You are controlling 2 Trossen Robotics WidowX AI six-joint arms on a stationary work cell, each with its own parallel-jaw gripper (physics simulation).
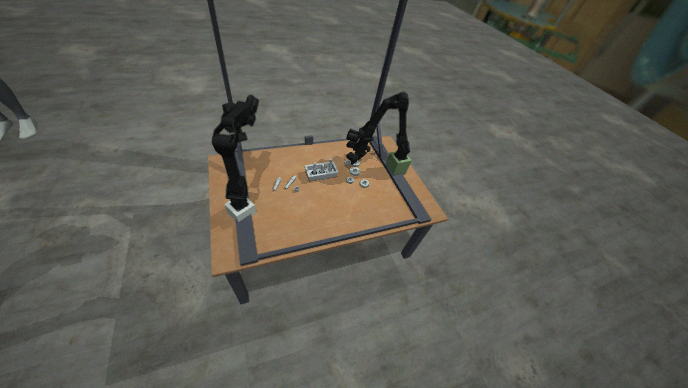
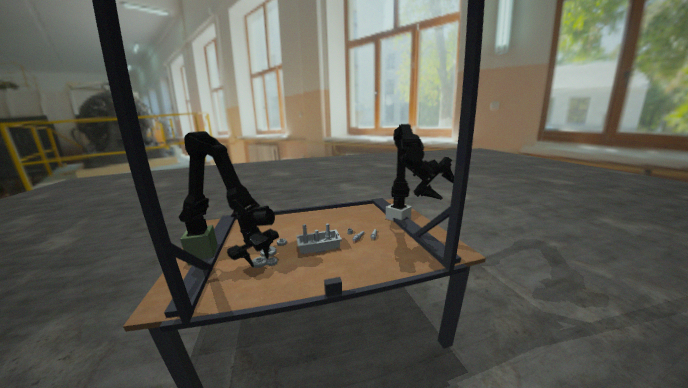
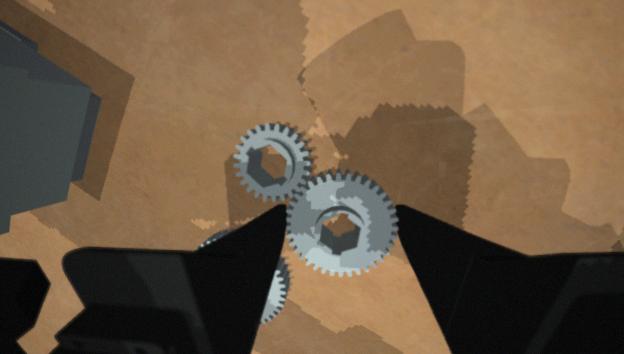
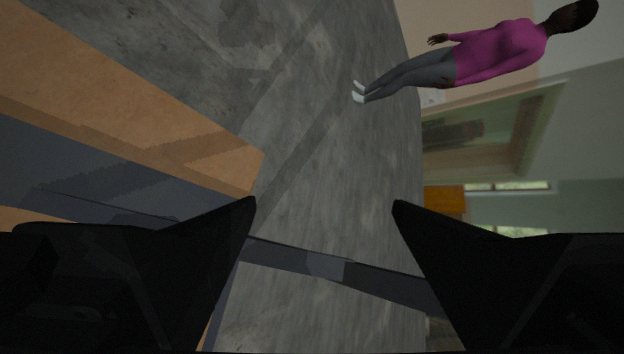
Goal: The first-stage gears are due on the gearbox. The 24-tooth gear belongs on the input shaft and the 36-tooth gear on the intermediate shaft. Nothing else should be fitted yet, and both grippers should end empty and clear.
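Frame: origin at the left arm's base, x ahead, y right, z down, level; millimetres.
Where they show: left gripper, between the fingertips: (image 1: 354,162) (image 2: 260,262) (image 3: 340,212); right gripper, between the fingertips: (image 2: 449,192) (image 4: 325,204); left arm's base, origin of its link: (image 1: 400,156) (image 2: 197,231); right arm's base, origin of its link: (image 1: 239,204) (image 2: 398,206).
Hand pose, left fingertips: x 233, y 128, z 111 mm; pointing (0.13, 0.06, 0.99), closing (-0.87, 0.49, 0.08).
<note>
Each offset is from my left fingertips to the top centre of the thing. "spot": to the spot under its first point. Level surfaces: height alone.
My left gripper (image 1: 356,160) (image 2: 259,261) (image 3: 340,212) is shut on a large gear @(dx -3, dy -6, dz -12 mm) (image 3: 377,225), with one fingertip against each side of its teeth, low at the table. A smaller gear @(dx +45, dy +6, dz -12 mm) (image 3: 299,167) (image 1: 347,162) (image 2: 272,260) lies close beside it. Another gear @(dx +32, dy -76, dz -12 mm) (image 3: 273,295) is partly hidden behind a finger. Tooth counts cannot be read surely. The open gearbox housing @(dx +241, dy -45, dz -52 mm) (image 1: 324,176) (image 2: 319,246) stands at the table's middle with upright shafts; no large gear shows on them. My right gripper (image 2: 446,189) (image 4: 325,204) is open and empty, raised high near its base.
More gears @(spot: dx +41, dy -85, dz -10 mm) (image 1: 354,171) @(dx +91, dy -136, dz -12 mm) (image 1: 350,180) @(dx +17, dy -184, dz -12 mm) (image 1: 364,183) lie beside the gearbox. Two loose shafts @(dx +505, dy -56, dz -19 mm) (image 1: 277,184) @(dx +430, dy -63, dz -20 mm) (image 1: 290,182) and a small part @(dx +410, dy -124, dz -12 mm) (image 1: 296,189) lie on its other side. Dark uprights and rails frame the table @(dz +7 mm) (image 1: 320,215). A dark block @(dx +222, dy +248, dz -50 mm) (image 1: 308,140) (image 2: 333,286) sits on one rail.
</note>
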